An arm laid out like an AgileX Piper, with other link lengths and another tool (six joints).
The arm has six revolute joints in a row. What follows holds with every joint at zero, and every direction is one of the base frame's.
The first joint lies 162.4 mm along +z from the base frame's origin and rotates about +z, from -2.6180 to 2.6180 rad.
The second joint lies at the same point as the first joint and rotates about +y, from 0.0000 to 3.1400 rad.
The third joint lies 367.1 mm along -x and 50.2 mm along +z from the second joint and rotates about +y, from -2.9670 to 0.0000 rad.
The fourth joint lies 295.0 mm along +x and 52.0 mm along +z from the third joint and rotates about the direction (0.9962, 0, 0.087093), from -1.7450 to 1.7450 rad.
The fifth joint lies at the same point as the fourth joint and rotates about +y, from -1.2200 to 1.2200 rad.
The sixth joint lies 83.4 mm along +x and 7.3 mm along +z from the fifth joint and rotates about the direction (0.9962, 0, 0.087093), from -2.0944 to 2.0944 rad.
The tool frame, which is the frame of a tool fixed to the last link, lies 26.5 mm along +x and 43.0 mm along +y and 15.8 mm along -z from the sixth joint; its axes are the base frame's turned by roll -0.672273, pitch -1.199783 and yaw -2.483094 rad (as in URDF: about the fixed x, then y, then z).
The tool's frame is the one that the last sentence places.
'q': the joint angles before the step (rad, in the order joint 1, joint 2, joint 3, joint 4, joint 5, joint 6). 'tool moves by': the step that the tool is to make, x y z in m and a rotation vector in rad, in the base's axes. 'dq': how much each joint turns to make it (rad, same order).
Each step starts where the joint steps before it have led.
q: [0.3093 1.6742 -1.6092 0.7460 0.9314 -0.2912]
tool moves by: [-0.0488 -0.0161 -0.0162 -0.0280 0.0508 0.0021]
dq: [0.0001 -0.1363 0.2079 -0.0027 -0.0096 -0.0142]
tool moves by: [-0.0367 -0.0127 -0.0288 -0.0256 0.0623 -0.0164]
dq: [0.0000 -0.0984 0.1908 -0.0001 -0.0301 -0.0060]
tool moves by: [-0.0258 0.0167 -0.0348 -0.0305 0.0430 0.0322]
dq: [0.0820 -0.0243 0.1301 -0.0048 -0.0753 0.0013]
